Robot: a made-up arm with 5 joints. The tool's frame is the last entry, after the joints. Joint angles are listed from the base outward. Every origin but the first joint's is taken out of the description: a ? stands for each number. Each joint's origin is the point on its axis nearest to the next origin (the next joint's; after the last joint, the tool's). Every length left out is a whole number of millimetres.
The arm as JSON. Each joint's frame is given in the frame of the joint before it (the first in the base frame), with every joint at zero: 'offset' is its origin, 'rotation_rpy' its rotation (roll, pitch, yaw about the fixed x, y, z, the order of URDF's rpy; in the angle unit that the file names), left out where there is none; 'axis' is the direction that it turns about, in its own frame. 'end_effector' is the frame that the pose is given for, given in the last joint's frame.
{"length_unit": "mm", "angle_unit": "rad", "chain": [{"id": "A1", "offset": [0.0, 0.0, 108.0], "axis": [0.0, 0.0, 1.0]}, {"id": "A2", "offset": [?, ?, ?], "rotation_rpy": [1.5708, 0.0, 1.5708], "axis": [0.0, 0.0, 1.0]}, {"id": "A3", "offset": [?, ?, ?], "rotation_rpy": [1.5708, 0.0, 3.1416], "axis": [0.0, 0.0, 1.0]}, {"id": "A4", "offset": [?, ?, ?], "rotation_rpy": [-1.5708, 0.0, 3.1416], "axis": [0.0, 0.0, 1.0]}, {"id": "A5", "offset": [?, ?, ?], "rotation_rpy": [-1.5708, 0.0, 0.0], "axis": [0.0, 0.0, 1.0]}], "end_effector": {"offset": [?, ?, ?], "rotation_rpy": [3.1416, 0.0, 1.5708]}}
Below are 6 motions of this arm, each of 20 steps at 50 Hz.
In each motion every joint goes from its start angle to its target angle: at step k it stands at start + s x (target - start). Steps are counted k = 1, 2, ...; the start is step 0. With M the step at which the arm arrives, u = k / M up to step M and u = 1 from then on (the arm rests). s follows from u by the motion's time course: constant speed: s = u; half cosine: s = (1 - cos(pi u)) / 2; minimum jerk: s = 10 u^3 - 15 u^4 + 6 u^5.
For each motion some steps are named. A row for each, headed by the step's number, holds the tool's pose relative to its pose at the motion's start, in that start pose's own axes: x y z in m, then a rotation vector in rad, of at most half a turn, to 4 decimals.
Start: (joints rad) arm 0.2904 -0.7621 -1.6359 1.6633 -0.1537
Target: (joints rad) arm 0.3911 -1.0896 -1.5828 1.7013 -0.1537
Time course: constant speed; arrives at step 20
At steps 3, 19, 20:
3: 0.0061 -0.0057 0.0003 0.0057 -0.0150 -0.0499
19: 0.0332 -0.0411 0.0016 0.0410 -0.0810 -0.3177
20: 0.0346 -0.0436 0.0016 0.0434 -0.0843 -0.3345

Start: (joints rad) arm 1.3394 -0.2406 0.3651 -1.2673 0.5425
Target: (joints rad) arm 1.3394 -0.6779 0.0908 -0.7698 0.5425
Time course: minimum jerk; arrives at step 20
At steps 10, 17, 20:
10: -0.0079 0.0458 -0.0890 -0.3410 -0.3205 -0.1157
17: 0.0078 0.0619 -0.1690 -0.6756 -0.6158 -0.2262
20: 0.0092 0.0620 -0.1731 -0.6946 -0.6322 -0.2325

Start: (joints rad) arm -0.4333 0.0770 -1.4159 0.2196 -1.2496
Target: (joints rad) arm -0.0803 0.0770 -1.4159 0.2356 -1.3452
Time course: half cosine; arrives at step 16
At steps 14, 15, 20:
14: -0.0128 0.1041 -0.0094 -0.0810 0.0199 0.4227
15: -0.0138 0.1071 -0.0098 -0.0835 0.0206 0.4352
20: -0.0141 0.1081 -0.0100 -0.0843 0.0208 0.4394

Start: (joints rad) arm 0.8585 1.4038 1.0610 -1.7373 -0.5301
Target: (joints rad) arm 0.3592 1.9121 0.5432 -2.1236 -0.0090
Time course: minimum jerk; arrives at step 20
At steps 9, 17, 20:
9: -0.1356 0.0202 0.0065 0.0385 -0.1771 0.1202
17: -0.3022 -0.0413 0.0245 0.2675 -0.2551 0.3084
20: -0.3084 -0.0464 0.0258 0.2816 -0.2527 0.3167

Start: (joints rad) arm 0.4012 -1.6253 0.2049 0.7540 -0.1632
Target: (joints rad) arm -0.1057 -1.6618 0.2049 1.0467 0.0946
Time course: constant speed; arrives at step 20
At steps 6, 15, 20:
6: -0.0099 0.0003 -0.0240 -0.0546 0.1064 0.0371
15: -0.0300 -0.0025 -0.0547 -0.1504 0.2351 0.1116
20: -0.0426 -0.0060 -0.0689 -0.2074 0.2893 0.1622

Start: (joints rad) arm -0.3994 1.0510 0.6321 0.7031 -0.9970
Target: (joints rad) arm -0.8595 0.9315 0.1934 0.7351 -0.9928
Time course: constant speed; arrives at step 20
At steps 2, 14, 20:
2: -0.0003 -0.0056 0.0002 0.0005 0.0430 -0.0681
14: -0.0108 -0.0398 0.0024 0.0105 0.2723 -0.4978
20: -0.0220 -0.0558 0.0050 0.0204 0.3675 -0.7248

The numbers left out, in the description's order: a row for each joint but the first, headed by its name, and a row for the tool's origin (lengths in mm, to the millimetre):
A2: 121.0 20.0 0.0
A3: -146.0 96.0 0.0
A4: 124.0 -127.0 0.0
A5: 251.0 17.0 0.0
tool: -54.0 78.0 0.0

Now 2 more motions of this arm.
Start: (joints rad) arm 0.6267 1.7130 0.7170 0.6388 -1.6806
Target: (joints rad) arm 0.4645 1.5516 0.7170 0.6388 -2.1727
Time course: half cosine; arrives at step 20
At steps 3, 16, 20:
3: -0.0003 0.0020 -0.0005 0.0002 0.0125 0.0273
16: -0.0132 0.0374 -0.0080 0.0508 0.2023 0.4429
20: -0.0156 0.0417 -0.0086 0.0621 0.2225 0.4882

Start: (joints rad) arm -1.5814 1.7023 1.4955 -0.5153 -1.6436
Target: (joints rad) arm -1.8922 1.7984 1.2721 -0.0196 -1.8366
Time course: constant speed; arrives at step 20
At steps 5, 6, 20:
5: 0.0054 -0.0006 -0.0590 -0.0289 0.2017 0.0218
6: 0.0048 -0.0010 -0.0707 -0.0335 0.2419 0.0257
20: -0.0542 -0.0177 -0.2141 -0.0597 0.7978 0.0597

